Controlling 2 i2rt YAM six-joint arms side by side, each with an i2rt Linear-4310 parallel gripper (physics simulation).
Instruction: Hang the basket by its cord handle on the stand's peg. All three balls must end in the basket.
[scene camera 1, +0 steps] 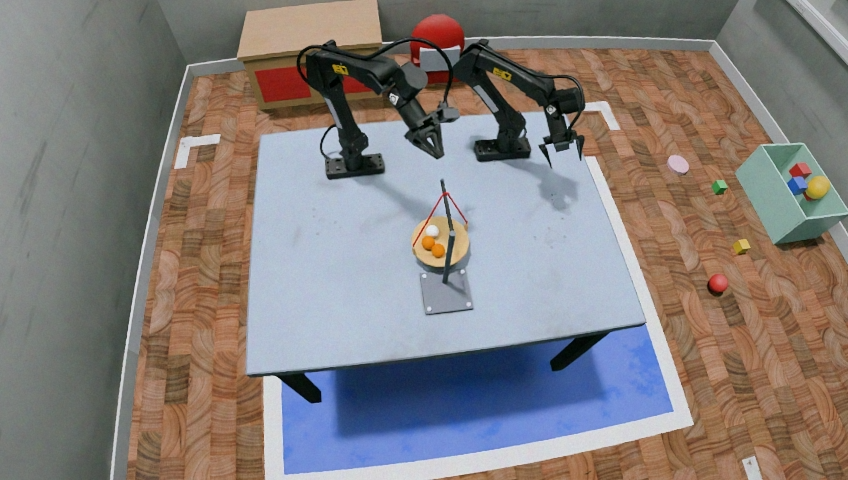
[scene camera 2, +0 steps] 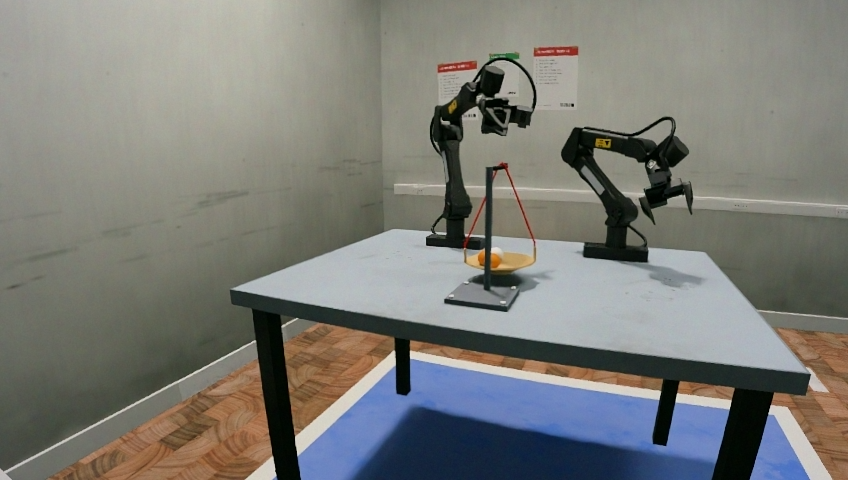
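Pixels of known places: left gripper, between the fingertips: (scene camera 1: 566, 164) (scene camera 2: 672, 218); right gripper, between the fingertips: (scene camera 1: 441, 157) (scene camera 2: 504, 132); left arm's base, origin of its link: (scene camera 1: 503, 147) (scene camera 2: 615, 249); right arm's base, origin of its link: (scene camera 1: 354, 165) (scene camera 2: 455, 240).
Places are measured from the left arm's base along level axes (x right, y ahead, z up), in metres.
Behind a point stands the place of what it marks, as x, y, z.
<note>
The stand (scene camera 1: 437, 298) @(0.321, 0.535, -0.015) (scene camera 2: 487, 226) @(0.292, 0.491, 0.134) is upright on the table. The red cord handle (scene camera 1: 457, 208) @(0.249, 0.356, 0.178) (scene camera 2: 520, 204) @(0.245, 0.353, 0.170) lies over the stand's peg (scene camera 1: 449, 212) @(0.289, 0.422, 0.266) (scene camera 2: 498, 167) @(0.287, 0.420, 0.263) near its tip. The basket (scene camera 1: 461, 240) @(0.225, 0.373, 0.025) (scene camera 2: 518, 260) @(0.250, 0.327, 0.021) hangs from it, above the table. A white ball (scene camera 1: 432, 230) @(0.311, 0.343, 0.050) (scene camera 2: 498, 252) @(0.299, 0.349, 0.043) and two orange balls (scene camera 1: 427, 242) @(0.331, 0.381, 0.049) (scene camera 1: 437, 250) @(0.306, 0.412, 0.050) (scene camera 2: 490, 260) are in the basket. My right gripper (scene camera 1: 439, 155) @(0.298, 0.313, 0.349) (scene camera 2: 504, 132) @(0.298, 0.313, 0.349) is shut and empty, above and apart from the cord. My left gripper (scene camera 1: 565, 162) @(-0.135, 0.204, 0.137) (scene camera 2: 672, 217) @(-0.135, 0.204, 0.137) is open and empty, off at the right.
The table (scene camera 1: 333, 297) @(0.625, 0.490, -0.026) (scene camera 2: 624, 315) @(-0.016, 0.520, -0.027) bears both arm bases (scene camera 1: 355, 166) @(0.527, 0.047, 0.023) (scene camera 1: 502, 150) @(0.013, 0.030, 0.019). A wooden cabinet (scene camera 1: 309, 26) and a red round seat (scene camera 1: 437, 32) stand behind it. A green bin (scene camera 1: 767, 205) with toys stands on the floor at the right.
</note>
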